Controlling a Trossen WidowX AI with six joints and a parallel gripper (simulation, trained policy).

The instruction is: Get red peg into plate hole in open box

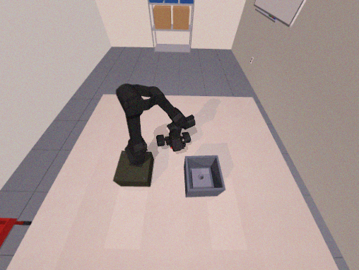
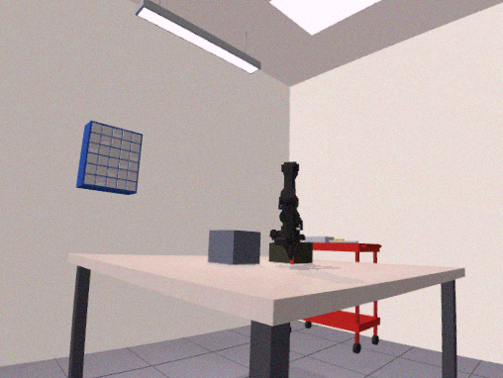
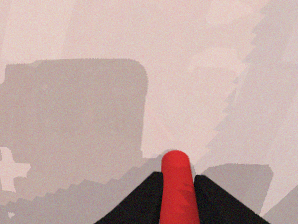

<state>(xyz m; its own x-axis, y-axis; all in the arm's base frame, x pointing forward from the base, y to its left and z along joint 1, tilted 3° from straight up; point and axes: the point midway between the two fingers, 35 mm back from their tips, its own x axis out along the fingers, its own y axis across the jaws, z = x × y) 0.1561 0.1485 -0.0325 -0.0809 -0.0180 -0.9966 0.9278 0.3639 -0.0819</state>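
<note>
Now: gripper tip 18 cm to the left of the plate, 18 cm short of it and 2 cm below it. From my gripper tip the other things lie so: red peg (2 cm above).
</note>
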